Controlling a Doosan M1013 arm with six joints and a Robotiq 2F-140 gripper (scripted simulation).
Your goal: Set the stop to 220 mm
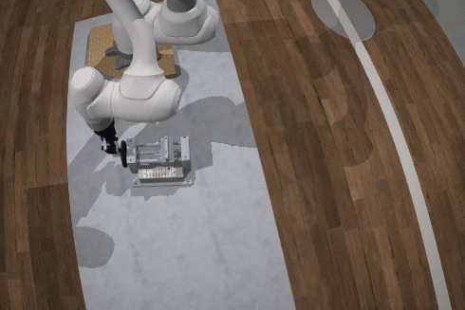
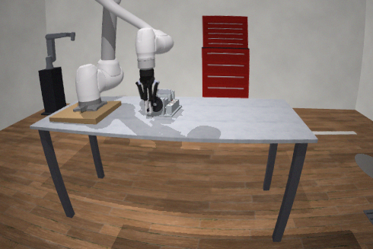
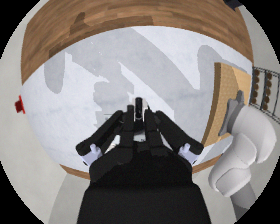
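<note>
Now: the black handwheel 2 cm to the left of my hand, 1 cm below it and 1 cm ahead of it. Also, from my hand: grey stop fixture (17 cm to the left, 6 cm ahead, 2 cm above).
</note>
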